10 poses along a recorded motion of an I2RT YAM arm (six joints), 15 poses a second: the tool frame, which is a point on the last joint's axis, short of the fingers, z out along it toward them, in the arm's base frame.
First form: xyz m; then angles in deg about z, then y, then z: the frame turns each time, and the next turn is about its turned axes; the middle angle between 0 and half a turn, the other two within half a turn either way.
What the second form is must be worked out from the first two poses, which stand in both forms.
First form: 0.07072, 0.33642, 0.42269, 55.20, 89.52, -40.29
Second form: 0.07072, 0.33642, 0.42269, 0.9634, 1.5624, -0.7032
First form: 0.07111, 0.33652, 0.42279, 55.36, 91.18, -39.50
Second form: 0.07111, 0.33652, 0.42279, 0.9662, 1.5914, -0.6894
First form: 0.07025, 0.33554, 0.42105, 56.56, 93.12, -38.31
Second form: 0.07025, 0.33554, 0.42105, 0.9872, 1.6253, -0.6686
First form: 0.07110, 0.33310, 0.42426, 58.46, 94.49, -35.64
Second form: 0.07110, 0.33310, 0.42426, 1.0203, 1.6492, -0.6220
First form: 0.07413, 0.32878, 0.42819, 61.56, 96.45, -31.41
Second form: 0.07413, 0.32878, 0.42819, 1.0744, 1.6834, -0.5482
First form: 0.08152, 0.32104, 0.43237, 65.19, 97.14, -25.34
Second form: 0.08152, 0.32104, 0.43237, 1.1378, 1.6954, -0.4423
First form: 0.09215, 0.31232, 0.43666, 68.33, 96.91, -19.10
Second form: 0.09215, 0.31232, 0.43666, 1.1926, 1.6914, -0.3334
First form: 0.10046, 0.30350, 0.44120, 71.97, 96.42, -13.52
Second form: 0.10046, 0.30350, 0.44120, 1.2561, 1.6828, -0.2360
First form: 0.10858, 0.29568, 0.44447, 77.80, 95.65, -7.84
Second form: 0.10858, 0.29568, 0.44447, 1.3579, 1.6694, -0.1368
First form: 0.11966, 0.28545, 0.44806, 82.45, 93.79, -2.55
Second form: 0.11966, 0.28545, 0.44806, 1.4390, 1.6369, -0.0445
